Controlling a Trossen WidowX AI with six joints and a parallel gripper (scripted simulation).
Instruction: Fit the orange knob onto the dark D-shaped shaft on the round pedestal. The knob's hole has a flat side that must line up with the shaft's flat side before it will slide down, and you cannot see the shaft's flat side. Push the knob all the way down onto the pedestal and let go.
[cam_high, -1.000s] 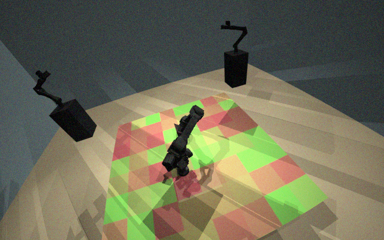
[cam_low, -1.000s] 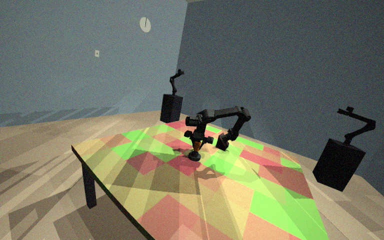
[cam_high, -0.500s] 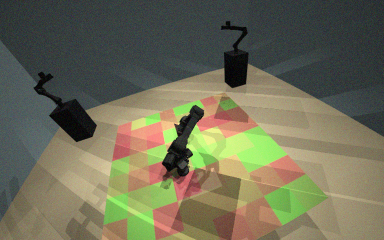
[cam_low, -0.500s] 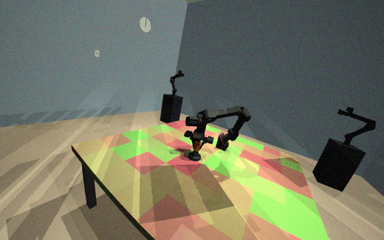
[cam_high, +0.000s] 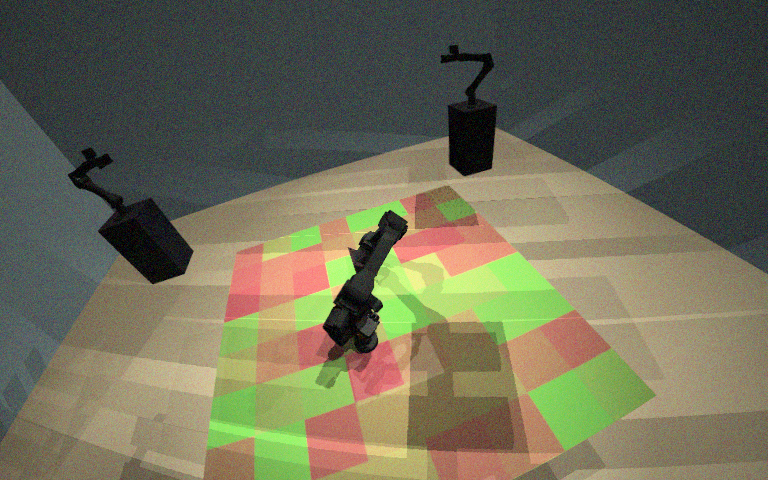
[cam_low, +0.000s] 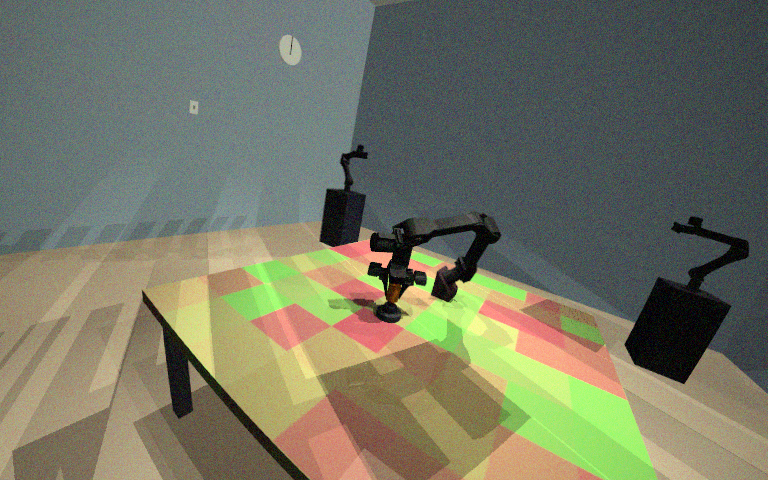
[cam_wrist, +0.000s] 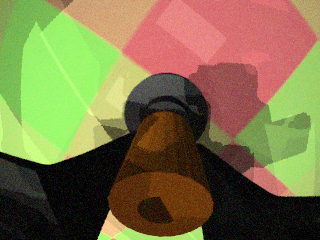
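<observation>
The orange knob lies 2 cm above my gripper tip. Also, from my gripper tip: round dark pedestal: 4 cm below.
</observation>
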